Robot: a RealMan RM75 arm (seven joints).
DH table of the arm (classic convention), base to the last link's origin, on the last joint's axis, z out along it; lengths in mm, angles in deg. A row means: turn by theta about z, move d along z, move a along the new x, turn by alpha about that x. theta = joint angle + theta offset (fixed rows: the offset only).
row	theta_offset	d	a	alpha
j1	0	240.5	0	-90
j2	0	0	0	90
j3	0	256	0	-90
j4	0	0	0	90
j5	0	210	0	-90
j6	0	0	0	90
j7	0	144	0	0
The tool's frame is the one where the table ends.
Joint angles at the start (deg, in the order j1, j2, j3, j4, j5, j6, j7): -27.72 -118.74 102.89 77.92 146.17 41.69 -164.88
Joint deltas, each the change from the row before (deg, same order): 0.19 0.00 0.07 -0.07 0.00 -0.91 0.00; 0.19 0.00 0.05 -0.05 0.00 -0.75 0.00; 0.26 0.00 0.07 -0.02 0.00 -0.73 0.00; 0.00 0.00 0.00 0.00 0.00 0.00 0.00; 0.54 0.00 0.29 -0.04 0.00 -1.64 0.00; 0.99 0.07 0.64 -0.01 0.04 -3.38 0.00; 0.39 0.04 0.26 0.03 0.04 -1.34 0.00; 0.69 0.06 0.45 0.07 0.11 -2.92 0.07; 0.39 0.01 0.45 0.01 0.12 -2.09 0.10; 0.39 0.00 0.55 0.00 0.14 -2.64 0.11; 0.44 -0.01 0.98 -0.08 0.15 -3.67 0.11; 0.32 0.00 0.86 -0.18 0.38 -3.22 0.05
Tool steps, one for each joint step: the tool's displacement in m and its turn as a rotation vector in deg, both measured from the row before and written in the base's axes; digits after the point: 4 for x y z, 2 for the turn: 0.0000 0.0008 0.0006 0.60 -0.37 -0.21; -0.0002 0.0006 0.0005 0.51 -0.31 -0.14; -0.0005 0.0003 0.0005 0.49 -0.30 -0.10; 0.0000 0.0000 0.0000 0.00 0.00 0.00; -0.0008 0.0003 0.0006 0.99 -0.63 -0.34; -0.0007 0.0009 0.0017 2.08 -1.20 -0.91; -0.0001 0.0003 0.0009 0.85 -0.45 -0.41; 0.0008 0.0012 0.0024 1.93 -0.99 -1.05; 0.0014 0.0005 0.0010 1.27 -0.60 -0.93; 0.0024 0.0008 0.0014 1.60 -0.80 -1.25; 0.0040 0.0003 0.0009 1.99 -1.10 -1.83; 0.0032 0.0002 0.0008 1.77 -0.75 -1.65
